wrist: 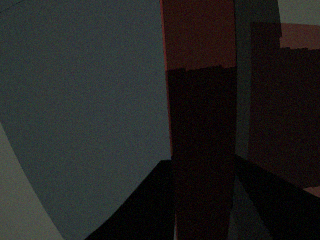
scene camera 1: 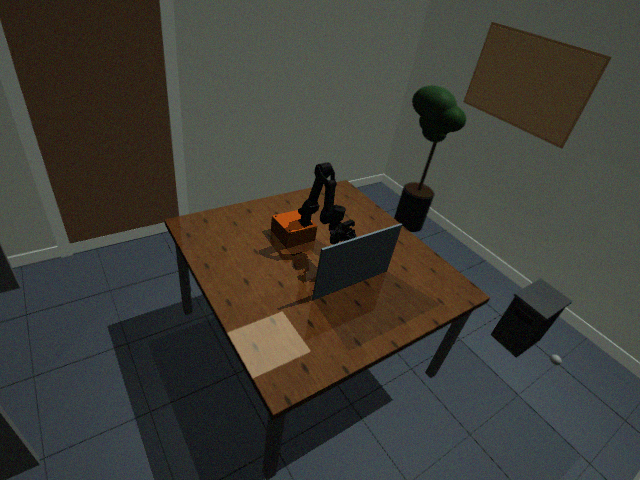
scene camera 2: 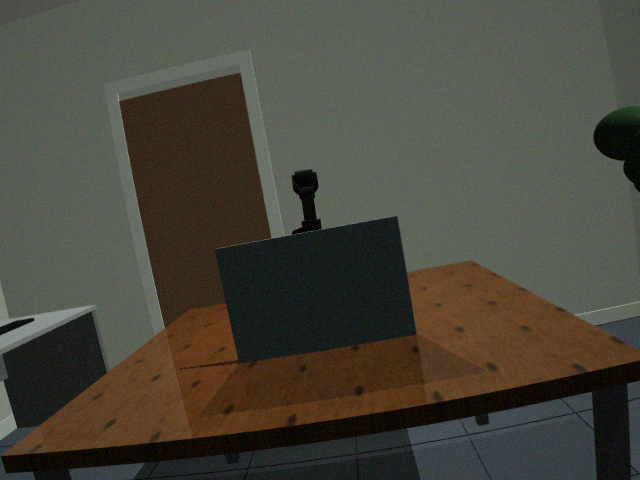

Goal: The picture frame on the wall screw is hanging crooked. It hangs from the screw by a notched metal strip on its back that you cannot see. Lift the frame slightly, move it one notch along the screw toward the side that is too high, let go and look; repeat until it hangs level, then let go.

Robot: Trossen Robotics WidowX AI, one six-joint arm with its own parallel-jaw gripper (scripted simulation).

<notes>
The gripper [wrist: 198, 168] holds a picture frame [wrist: 235, 83].
Scene camera 1 does not show the picture frame, which is hidden by a grey wall panel. Scene camera 2 does not show the picture frame, which is hidden by a grey wall panel.
</notes>
